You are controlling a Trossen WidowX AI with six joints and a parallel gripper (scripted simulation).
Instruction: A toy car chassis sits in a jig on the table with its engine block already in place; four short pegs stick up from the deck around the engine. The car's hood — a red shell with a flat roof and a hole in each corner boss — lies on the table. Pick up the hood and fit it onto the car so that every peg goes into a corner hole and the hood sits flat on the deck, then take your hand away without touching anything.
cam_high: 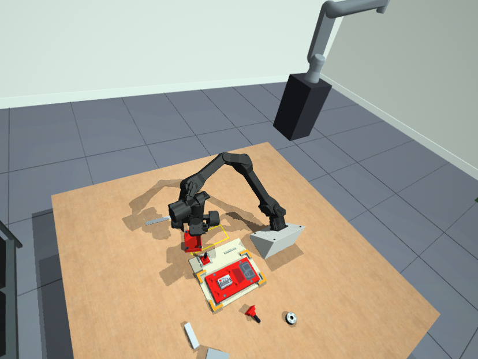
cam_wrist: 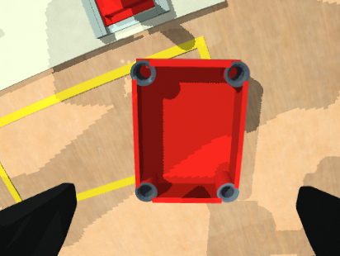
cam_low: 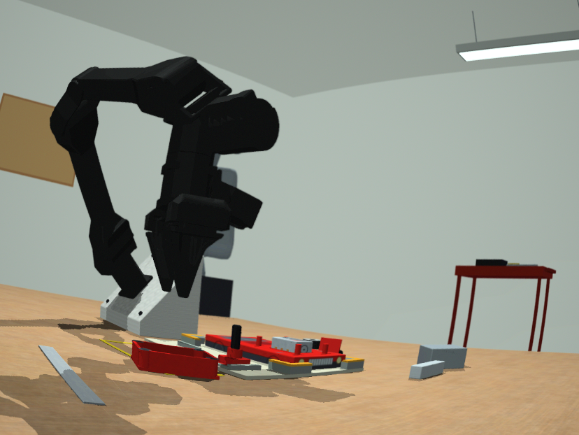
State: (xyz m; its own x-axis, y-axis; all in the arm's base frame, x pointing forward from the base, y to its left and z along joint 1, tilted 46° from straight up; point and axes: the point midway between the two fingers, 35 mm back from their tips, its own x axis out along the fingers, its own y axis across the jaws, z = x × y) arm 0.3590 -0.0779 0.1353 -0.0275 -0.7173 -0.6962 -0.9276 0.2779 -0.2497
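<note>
Now: gripper tip 80 mm above the red hood. Round my gripper tip: grey strip (50 mm ahead, 170 mm to the right, 90 mm below); then grey engine block (20 mm behind, 230 mm to the left, 70 mm below); then wheel (180 mm behind, 470 mm to the left, 80 mm below).
</note>
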